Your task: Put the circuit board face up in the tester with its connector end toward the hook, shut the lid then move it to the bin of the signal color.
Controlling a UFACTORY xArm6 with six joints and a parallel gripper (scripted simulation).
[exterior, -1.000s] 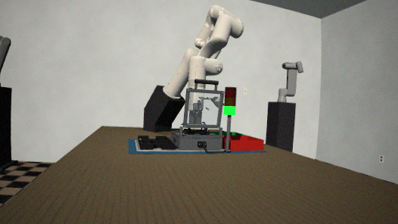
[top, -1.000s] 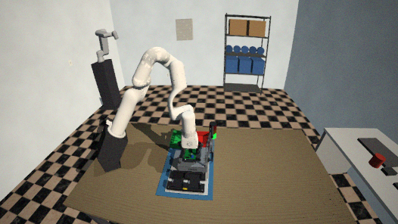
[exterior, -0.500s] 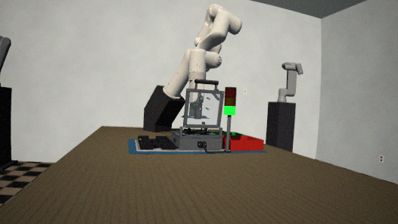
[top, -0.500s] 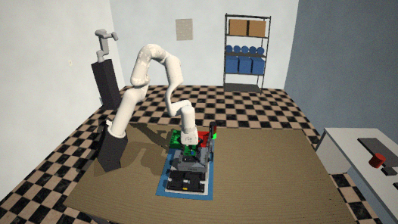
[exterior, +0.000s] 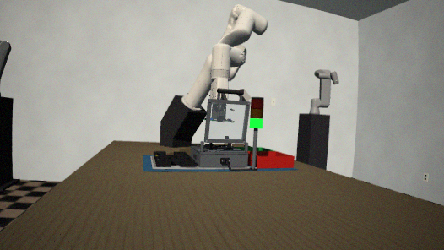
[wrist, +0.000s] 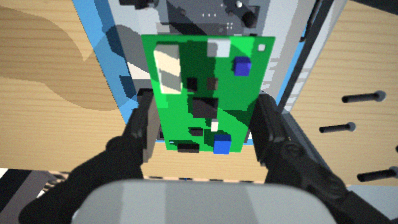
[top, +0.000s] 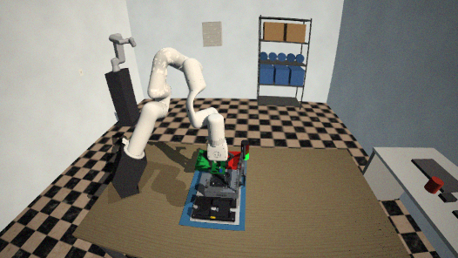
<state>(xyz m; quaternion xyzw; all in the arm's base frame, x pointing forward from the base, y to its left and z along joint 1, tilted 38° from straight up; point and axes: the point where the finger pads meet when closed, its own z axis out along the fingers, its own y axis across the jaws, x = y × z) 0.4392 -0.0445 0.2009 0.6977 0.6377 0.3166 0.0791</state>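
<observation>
Now: the green bin 110 mm behind my hand, 200 mm to the left of it and 160 mm below it. The rest, counted from my hand: tester plate 10 mm ahead, 10 mm to the left, 110 mm below; green circuit board 10 mm below; tester lid 120 mm ahead, 10 mm above.
</observation>
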